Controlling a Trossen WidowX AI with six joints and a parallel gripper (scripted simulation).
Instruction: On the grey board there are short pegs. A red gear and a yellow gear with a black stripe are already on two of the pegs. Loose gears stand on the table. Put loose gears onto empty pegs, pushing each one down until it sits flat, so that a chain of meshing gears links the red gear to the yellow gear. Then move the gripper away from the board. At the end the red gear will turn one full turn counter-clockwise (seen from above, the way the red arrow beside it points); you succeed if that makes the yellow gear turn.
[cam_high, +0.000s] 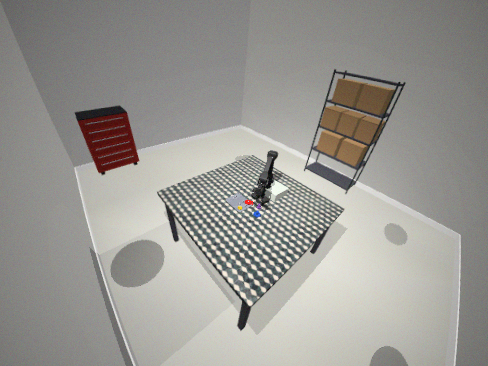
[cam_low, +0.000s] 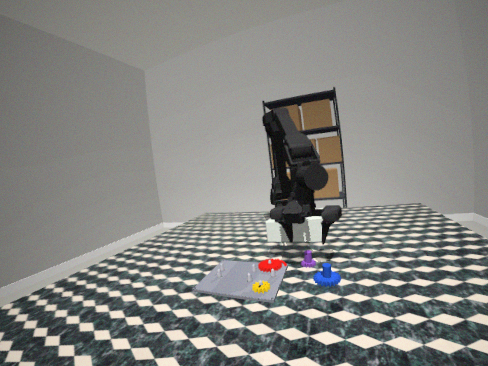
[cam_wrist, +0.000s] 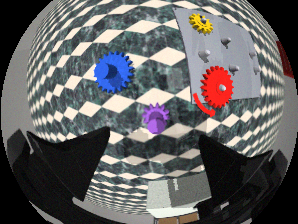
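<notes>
Now: the small purple gear 50 mm below my gripper tip. Also, from my gripper tip: yellow gear (140 mm ahead, 90 mm to the right, 50 mm below); then red gear (30 mm ahead, 100 mm to the right, 50 mm below); then blue gear (70 mm ahead, 50 mm to the left, 50 mm below).
</notes>
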